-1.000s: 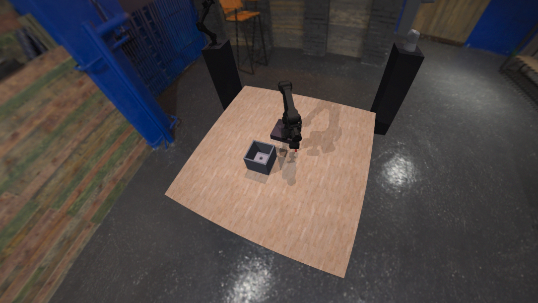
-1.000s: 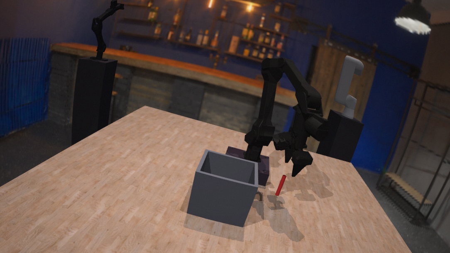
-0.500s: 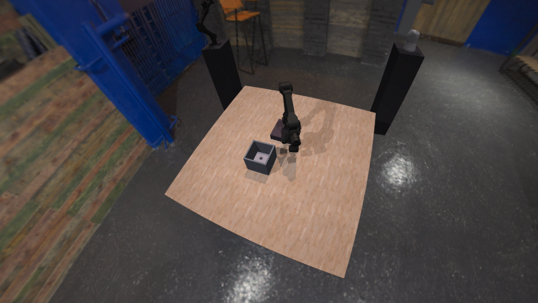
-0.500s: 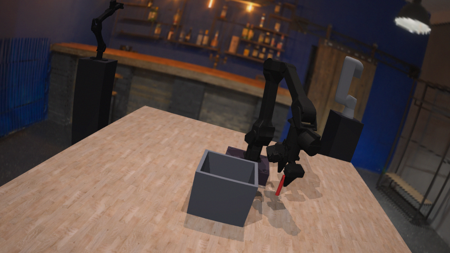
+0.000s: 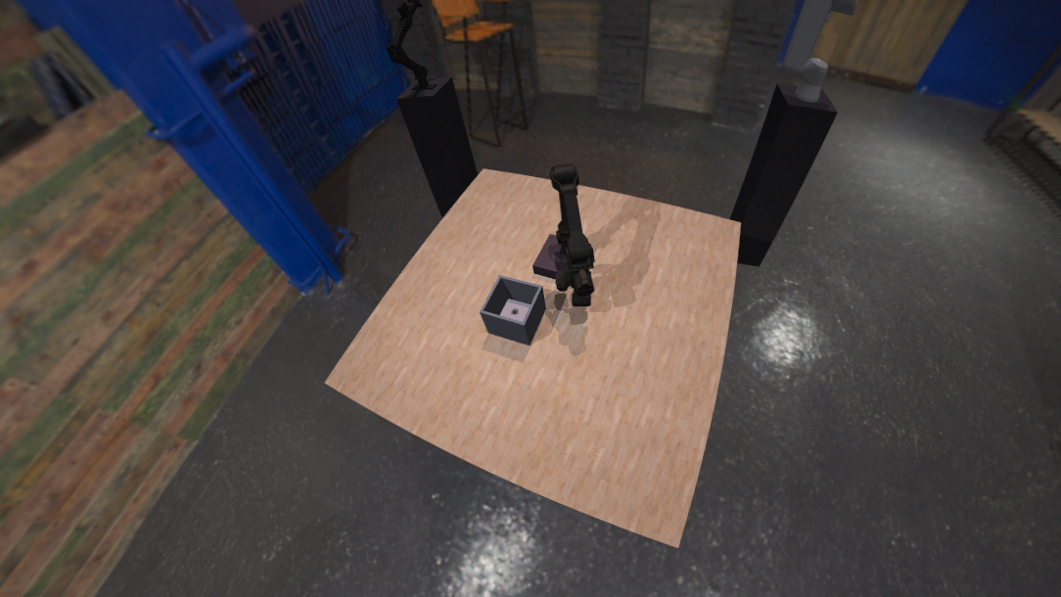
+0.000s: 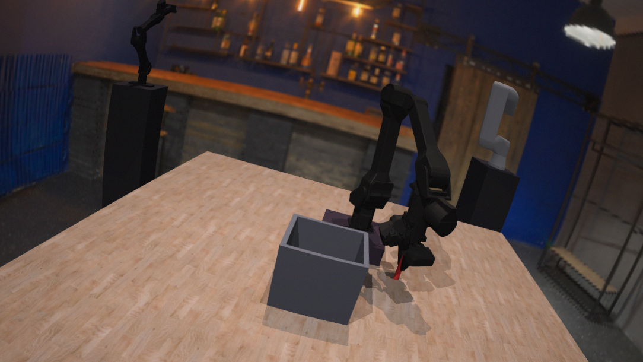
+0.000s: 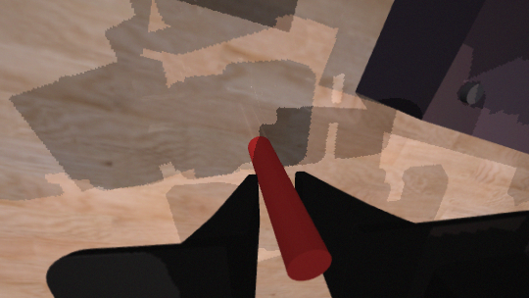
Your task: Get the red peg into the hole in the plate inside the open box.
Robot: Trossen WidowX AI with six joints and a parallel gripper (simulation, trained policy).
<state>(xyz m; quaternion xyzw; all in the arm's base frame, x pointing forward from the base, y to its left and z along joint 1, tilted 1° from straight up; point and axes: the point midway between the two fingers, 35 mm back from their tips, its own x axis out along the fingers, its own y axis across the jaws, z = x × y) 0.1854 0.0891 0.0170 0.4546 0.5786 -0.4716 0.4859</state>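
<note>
Now: gripper tip 220 mm to the left of the light grey plate, 140 mm short of it and 10 mm below it. Round my gripper tip: red peg: 10 mm above.
</note>
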